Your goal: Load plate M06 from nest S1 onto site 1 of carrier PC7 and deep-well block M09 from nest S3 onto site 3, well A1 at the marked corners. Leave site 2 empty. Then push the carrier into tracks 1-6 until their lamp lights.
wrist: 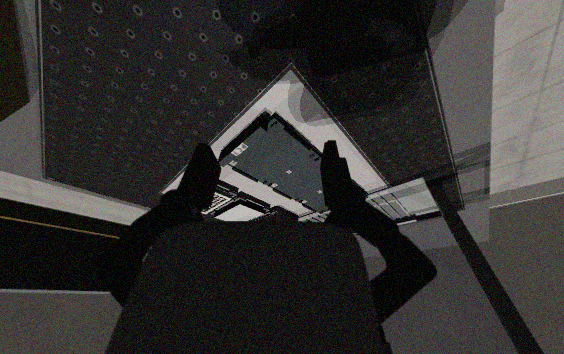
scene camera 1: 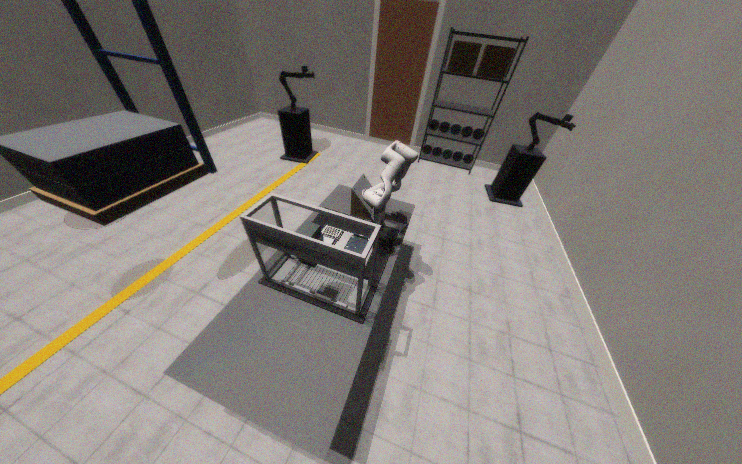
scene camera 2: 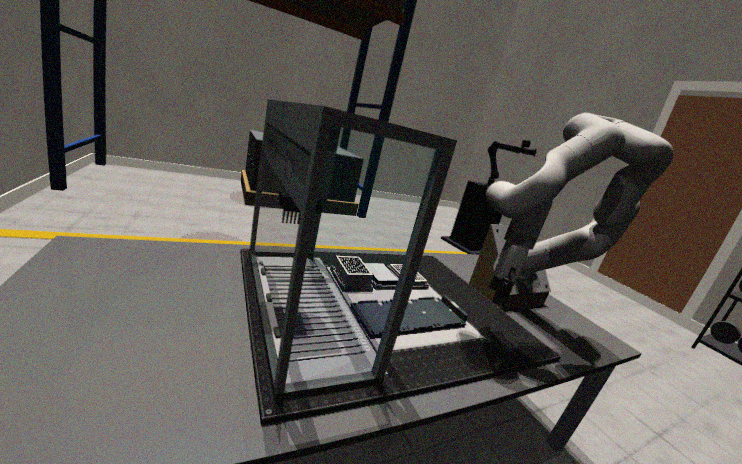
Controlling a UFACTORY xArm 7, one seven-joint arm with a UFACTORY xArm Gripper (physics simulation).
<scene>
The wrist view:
gripper: 268, 154
dark flat carrier plate: 268, 151, on a perforated table top
perforated table top: 127, 98
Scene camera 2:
gripper: 495, 296
dark flat carrier plate: 427, 313
</scene>
